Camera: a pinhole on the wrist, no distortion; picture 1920 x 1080 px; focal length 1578.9 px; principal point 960.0 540.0 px. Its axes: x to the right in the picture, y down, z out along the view. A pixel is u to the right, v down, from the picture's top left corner.
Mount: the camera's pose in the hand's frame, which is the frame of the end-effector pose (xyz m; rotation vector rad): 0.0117 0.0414 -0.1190 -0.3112 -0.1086 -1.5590
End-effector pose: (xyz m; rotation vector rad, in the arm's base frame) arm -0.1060 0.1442 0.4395 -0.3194 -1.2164 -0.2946
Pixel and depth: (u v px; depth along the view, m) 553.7 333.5 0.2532
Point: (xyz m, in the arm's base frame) -0.1315 0.3445 0.4694
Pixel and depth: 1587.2 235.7 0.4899
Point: -0.4741 0.2931 0.5545
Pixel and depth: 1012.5 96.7 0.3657
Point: -0.2837 0.3609 0.4653
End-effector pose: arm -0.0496 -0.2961 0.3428 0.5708 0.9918 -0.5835
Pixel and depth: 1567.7 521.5 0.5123
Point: 0.2249 -0.6071 0.4571
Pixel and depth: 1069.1 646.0 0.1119
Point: 0.0013 -0.2501 0.3195
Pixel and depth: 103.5 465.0 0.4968
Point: 0.4371 -0.1931 0.5006
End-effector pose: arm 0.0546 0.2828 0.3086 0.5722 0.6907 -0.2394
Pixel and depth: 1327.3 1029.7 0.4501
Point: 0.4047 0.1412 0.3953
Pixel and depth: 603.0 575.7 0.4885
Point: 0.3938 0.3267 0.5678
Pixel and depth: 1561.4 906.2 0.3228
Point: 0.2672 0.1640 0.3593
